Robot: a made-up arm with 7 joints.
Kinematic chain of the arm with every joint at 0, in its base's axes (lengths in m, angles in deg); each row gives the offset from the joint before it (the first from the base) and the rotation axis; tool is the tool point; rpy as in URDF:
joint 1: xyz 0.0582 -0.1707 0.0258 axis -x
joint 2: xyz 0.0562 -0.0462 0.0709 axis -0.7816 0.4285 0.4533
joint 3: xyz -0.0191 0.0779 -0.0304 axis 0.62 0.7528 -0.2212
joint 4: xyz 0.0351 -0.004 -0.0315 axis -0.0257 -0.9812 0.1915
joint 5: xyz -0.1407 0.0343 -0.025 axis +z
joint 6: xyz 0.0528 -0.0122 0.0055 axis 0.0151 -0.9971 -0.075
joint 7: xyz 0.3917 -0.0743 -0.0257 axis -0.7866 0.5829 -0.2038
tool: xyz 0.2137 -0.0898 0.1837 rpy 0 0 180
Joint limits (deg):
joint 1: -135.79..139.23
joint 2: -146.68..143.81
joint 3: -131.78..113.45
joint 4: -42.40..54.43
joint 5: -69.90..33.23
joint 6: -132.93..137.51
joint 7: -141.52..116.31
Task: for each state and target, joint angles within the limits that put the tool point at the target. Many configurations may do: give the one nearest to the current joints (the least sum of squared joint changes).
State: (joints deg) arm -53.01 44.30 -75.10 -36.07 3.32 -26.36 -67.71
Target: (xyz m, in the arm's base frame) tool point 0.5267 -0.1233 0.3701
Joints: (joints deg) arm -47.19 33.57 -86.43 -24.63 10.21 -23.52 -61.25
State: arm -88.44 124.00 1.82 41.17 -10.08 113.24 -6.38
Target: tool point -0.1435 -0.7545 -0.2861
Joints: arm -112.30 96.55 0.60 39.78 -14.95 104.95 -9.76
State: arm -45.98 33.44 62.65 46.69 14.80 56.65 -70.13
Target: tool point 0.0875 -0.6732 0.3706
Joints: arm -40.04 53.68 68.96 34.50 -16.28 84.25 -60.47
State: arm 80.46 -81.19 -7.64 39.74 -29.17 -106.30 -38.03
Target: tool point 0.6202 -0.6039 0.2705
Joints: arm 37.97 -100.55 -40.45 54.43 -37.73 -107.66 -24.93
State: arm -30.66 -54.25 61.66 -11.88 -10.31 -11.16 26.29
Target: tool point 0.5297 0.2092 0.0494
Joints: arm -50.54 -64.04 69.49 -13.23 -13.89 -6.72 11.86
